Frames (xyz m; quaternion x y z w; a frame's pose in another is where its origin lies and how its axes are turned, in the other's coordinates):
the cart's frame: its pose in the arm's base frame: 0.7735 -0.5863 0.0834 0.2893 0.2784 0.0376 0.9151
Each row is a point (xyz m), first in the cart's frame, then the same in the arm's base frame.
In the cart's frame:
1: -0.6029 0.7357 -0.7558
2: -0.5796 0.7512 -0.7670
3: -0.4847 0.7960 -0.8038
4: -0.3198 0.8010 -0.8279
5: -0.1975 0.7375 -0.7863
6: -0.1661 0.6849 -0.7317
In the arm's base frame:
1: -0.0679 0.2699 0.2703
2: -0.0528 0.2938 0.2598
3: 0.0117 0.3715 0.2133
4: 0.1382 0.4259 0.1193
5: 0.2575 0.3801 0.0529
6: 0.3081 0.3159 0.0456

